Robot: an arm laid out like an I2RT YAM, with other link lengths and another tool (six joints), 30 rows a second.
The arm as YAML. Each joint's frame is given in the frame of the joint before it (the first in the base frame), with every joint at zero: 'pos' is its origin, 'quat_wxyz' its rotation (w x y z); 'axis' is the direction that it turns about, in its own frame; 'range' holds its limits. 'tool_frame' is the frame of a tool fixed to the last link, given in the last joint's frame.
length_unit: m
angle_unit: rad
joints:
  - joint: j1
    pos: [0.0, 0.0, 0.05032]
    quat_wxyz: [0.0, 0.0, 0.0, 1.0]
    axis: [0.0, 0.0, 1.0]
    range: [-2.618, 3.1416]
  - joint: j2
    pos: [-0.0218, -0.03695, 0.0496]
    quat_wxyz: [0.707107, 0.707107, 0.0, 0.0]
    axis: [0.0, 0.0, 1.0]
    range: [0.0, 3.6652]
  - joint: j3
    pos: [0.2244, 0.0, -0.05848]
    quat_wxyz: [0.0, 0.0, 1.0, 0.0]
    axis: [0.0, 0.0, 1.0]
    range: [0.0, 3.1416]
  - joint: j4
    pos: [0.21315, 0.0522, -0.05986]
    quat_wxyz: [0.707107, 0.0, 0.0, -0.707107]
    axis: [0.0, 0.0, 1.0]
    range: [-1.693, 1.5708]
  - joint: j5
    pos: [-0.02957, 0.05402, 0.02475]
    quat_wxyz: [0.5, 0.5, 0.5, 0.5]
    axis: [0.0, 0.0, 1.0]
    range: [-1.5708, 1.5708]
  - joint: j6
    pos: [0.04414, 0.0, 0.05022]
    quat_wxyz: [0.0, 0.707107, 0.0, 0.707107]
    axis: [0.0, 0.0, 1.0]
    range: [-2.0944, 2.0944]
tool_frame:
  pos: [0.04, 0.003, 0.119]
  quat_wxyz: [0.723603, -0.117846, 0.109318, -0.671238]
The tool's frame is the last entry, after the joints.
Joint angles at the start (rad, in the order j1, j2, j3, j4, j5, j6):
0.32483, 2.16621, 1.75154, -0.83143, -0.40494, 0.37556
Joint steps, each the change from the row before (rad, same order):
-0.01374, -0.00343, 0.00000, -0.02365, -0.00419, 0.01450
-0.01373, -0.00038, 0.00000, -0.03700, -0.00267, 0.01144
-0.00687, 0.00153, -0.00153, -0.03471, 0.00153, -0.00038
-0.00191, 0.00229, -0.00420, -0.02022, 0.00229, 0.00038
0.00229, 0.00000, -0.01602, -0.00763, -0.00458, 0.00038
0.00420, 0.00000, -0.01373, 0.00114, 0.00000, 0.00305
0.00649, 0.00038, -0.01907, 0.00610, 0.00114, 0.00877
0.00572, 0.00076, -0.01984, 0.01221, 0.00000, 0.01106
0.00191, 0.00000, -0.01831, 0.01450, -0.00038, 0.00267
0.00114, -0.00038, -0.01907, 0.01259, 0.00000, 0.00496
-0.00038, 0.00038, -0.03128, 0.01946, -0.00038, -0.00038
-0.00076, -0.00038, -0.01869, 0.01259, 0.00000, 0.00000
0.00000, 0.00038, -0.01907, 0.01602, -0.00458, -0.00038
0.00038, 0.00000, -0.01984, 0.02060, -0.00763, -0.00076
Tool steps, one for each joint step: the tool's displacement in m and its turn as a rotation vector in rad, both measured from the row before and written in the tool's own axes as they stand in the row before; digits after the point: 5 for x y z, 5 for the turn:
0.00352, 0.00239, -0.00337, -0.01199, -0.00528, 0.03462
0.00519, 0.00482, -0.00241, -0.02469, 0.00110, 0.04058
0.00490, 0.00553, -0.00033, -0.02693, 0.01001, 0.02530
0.00333, 0.00401, 0.00125, -0.01988, 0.00857, 0.01628
0.00216, 0.00493, 0.00365, -0.02237, 0.00314, 0.00923
0.00126, 0.00282, 0.00348, -0.01204, 0.00378, 0.00581
0.00137, 0.00307, 0.00500, -0.01305, 0.00401, 0.01003
0.00111, 0.00197, 0.00507, -0.00917, 0.00084, 0.01001
0.00174, 0.00067, 0.00382, -0.00404, 0.00061, 0.00280
0.00213, 0.00105, 0.00373, -0.00536, 0.00062, 0.00692
0.00458, 0.00164, 0.00596, -0.00980, 0.00327, 0.00621
0.00272, 0.00076, 0.00329, -0.00427, 0.00140, 0.00361
0.00187, 0.00071, 0.00370, -0.00497, -0.00267, 0.00016
0.00115, 0.00038, 0.00378, -0.00325, -0.00616, -0.00355

